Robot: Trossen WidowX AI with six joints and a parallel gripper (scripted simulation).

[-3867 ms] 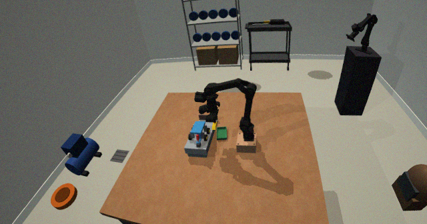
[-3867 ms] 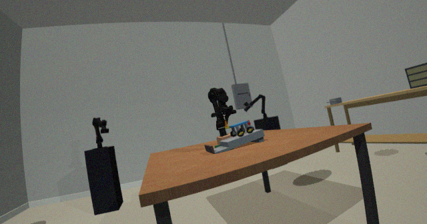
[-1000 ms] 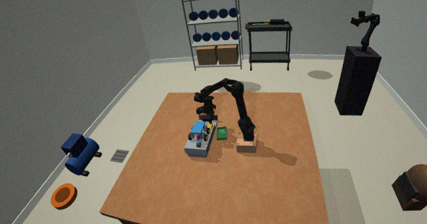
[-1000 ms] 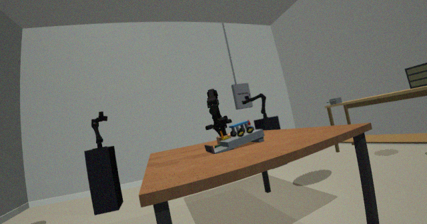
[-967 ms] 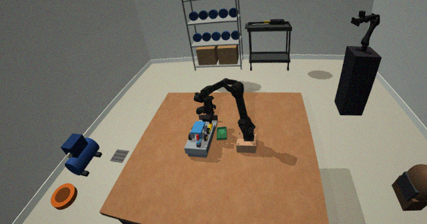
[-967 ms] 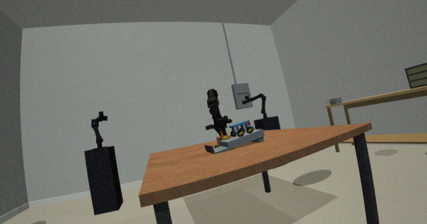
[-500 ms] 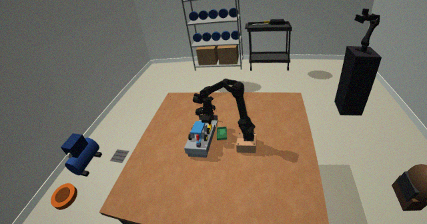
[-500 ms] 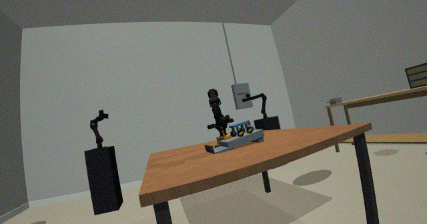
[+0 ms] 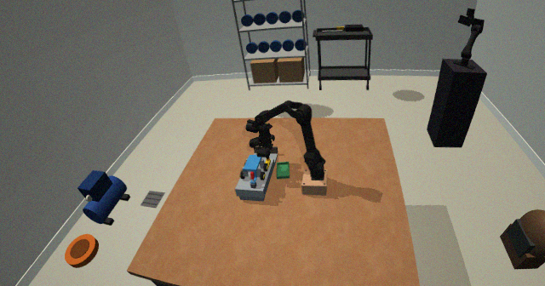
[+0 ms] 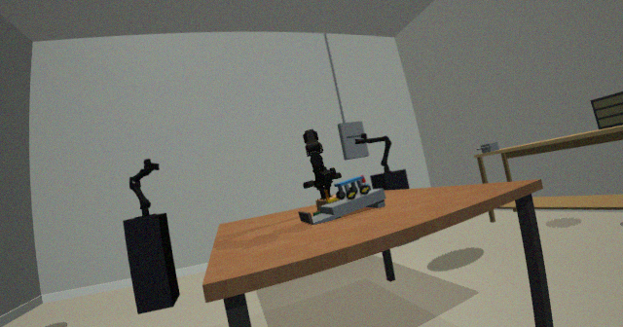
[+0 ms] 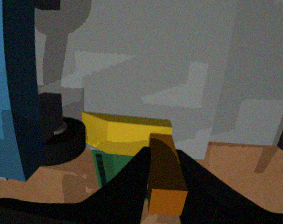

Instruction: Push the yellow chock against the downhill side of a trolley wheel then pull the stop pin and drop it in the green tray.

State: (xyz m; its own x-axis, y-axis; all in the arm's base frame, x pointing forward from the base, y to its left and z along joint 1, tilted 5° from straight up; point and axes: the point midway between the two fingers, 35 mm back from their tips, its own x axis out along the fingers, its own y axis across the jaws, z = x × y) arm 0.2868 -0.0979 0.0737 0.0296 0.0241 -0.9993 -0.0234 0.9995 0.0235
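My gripper tip is now 2 cm to the right of the yellow chock and 1 cm above it. Round my gripper tip: blue trolley: 11 cm to the left, 5 cm ahead, 2 cm above; ramp: 10 cm to the left, 5 cm below, 5 cm ahead; green tray: 10 cm below, 8 cm behind, 1 cm to the left.
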